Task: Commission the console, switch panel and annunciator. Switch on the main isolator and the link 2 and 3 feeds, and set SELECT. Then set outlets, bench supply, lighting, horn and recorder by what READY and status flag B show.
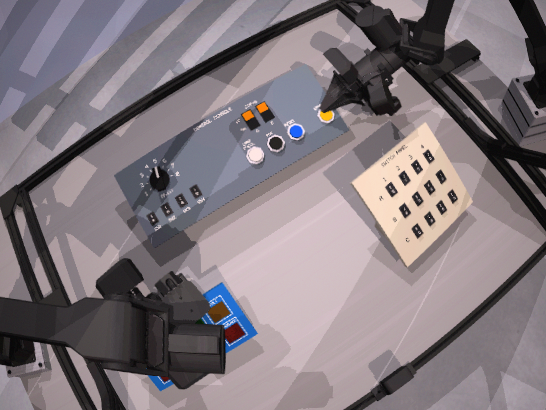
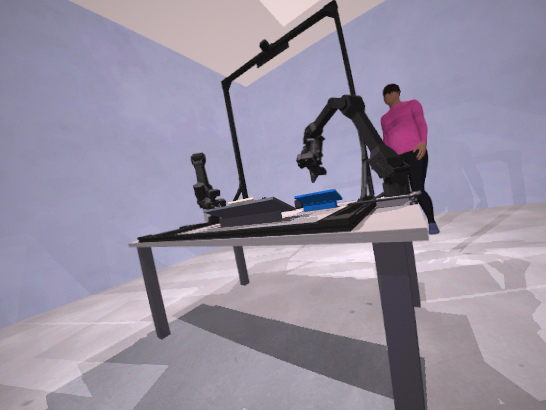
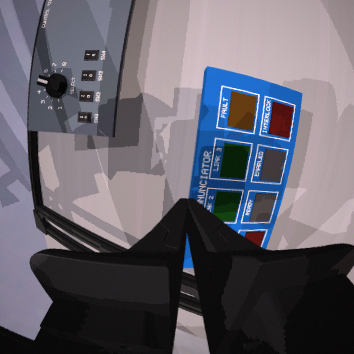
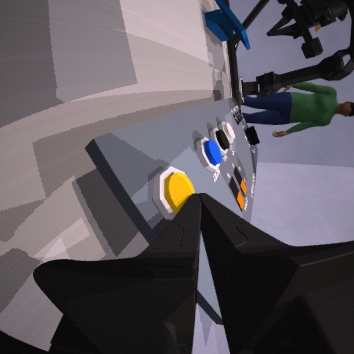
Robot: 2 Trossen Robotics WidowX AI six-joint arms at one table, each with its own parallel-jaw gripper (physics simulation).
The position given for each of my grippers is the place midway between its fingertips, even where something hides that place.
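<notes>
Left gripper [image 1: 164,314], also [image 3: 185,204]: shut, holding nothing. Right gripper [image 1: 321,110], also [image 4: 197,199]. Yellow ENABLE button [image 4: 177,187] visible.
</notes>
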